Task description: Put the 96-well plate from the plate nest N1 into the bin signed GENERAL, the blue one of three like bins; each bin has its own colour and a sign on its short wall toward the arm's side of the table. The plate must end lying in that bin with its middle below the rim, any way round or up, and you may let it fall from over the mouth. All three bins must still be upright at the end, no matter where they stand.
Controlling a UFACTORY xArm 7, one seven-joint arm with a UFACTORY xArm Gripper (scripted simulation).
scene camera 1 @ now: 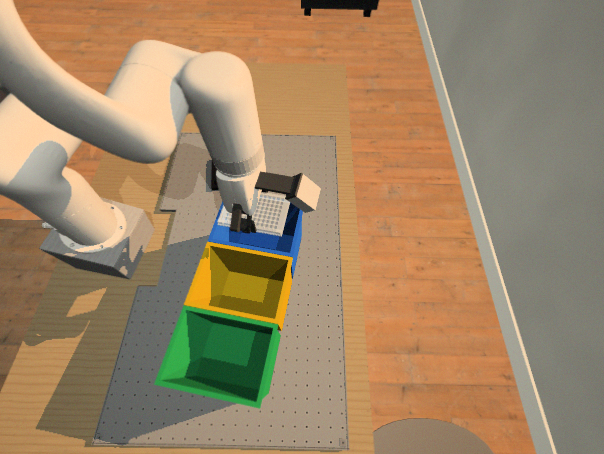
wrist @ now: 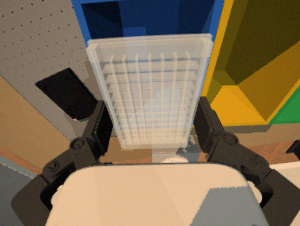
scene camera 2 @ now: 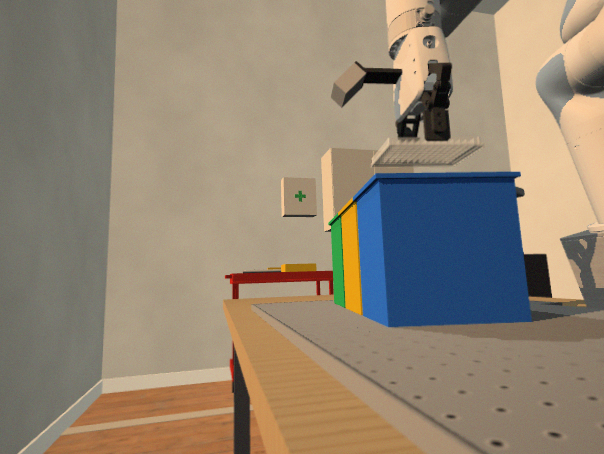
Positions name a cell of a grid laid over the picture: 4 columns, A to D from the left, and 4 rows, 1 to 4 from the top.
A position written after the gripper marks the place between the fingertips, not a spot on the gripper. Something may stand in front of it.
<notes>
In view: the gripper (scene camera 2: C2), a 96-well plate (scene camera 2: C2), a blue bin (scene camera 2: C3), a green bin (scene camera 1: B4), a yellow bin (scene camera 1: B3) and a black plate nest (wrist: B2).
The 96-well plate also shows in scene camera 1 (scene camera 1: B2) and in the wrist view (wrist: C2). The blue bin also shows in scene camera 1 (scene camera 1: B3). The green bin shows as well in scene camera 2 (scene camera 2: C2).
</notes>
